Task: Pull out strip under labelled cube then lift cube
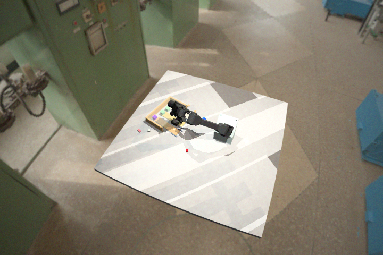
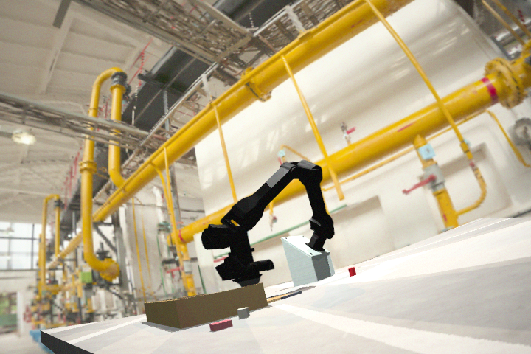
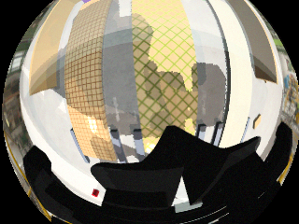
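Now: gripper tip 9 cm short of the yellow strip and 1 cm to the left of it. Also, from my gripper tip: blue piece: 15 cm behind, 13 cm to the right; tan strip: 9 cm ahead, 8 cm to the left; red cube: 22 cm to the left, 17 cm behind, 1 cm above.
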